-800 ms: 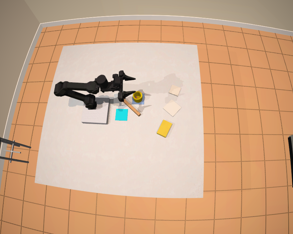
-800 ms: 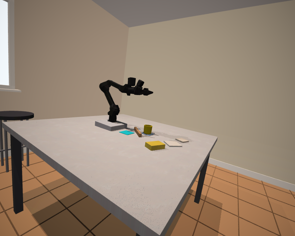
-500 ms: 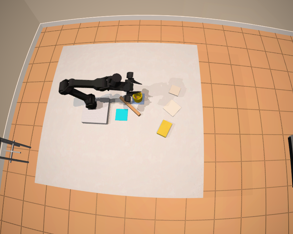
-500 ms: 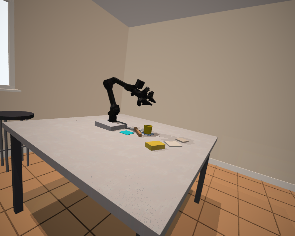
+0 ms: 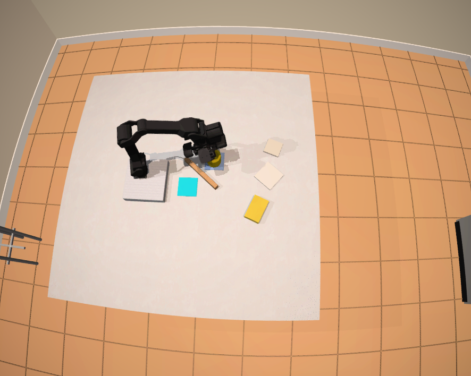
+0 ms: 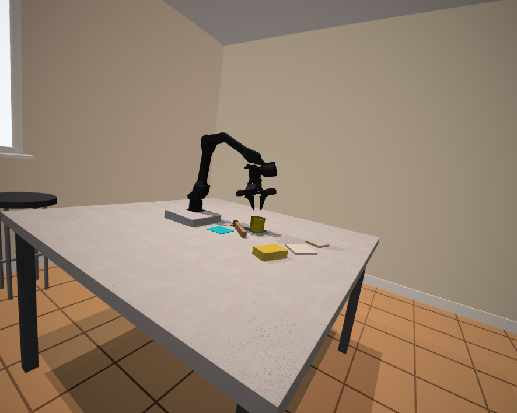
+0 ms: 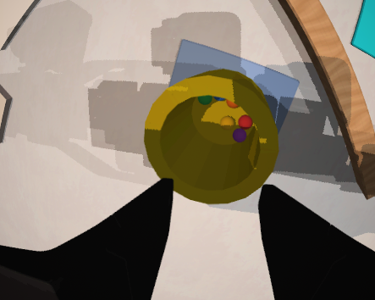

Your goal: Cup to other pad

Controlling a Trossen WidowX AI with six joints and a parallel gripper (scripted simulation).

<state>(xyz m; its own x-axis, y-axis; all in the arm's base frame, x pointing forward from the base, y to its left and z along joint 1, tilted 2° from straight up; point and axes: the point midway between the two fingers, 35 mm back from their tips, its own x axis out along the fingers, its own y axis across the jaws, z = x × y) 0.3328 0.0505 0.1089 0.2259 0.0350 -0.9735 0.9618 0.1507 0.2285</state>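
My gripper tip is now 7 cm above the yellow cup and 1 cm short of it. From my gripper tip the other things lie so: cyan pad (12 cm to the right, 12 cm below, 12 cm behind); blue pad (12 cm below, 1 cm ahead); wooden stick (10 cm below, 6 cm to the right, 5 cm behind).
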